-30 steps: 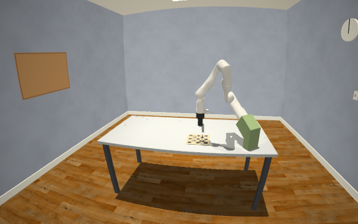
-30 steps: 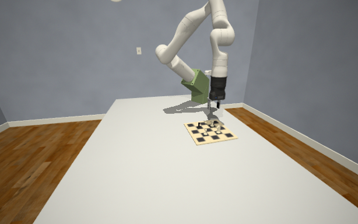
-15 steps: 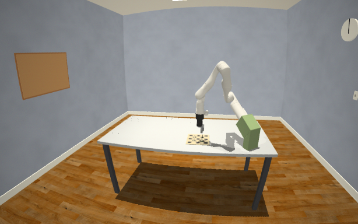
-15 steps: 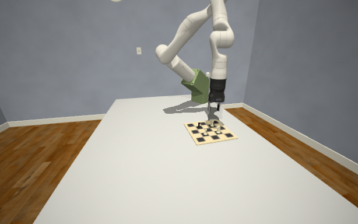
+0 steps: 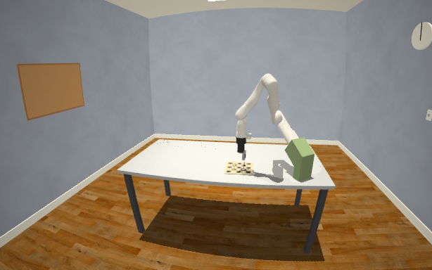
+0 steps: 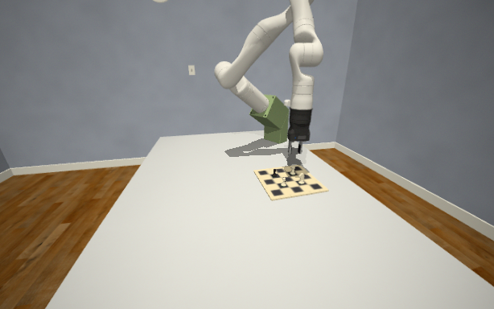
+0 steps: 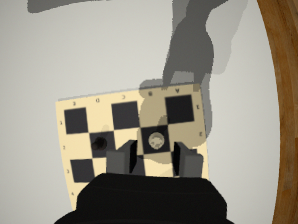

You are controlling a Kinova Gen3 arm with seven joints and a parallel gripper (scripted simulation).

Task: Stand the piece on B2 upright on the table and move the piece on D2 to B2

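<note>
The pale piece is 90 mm below my hand. The rest, counted from my hand: small chessboard 110 mm below, 50 mm to the right, 20 mm ahead; black piece 100 mm below, 80 mm to the right, 20 mm behind.
</note>
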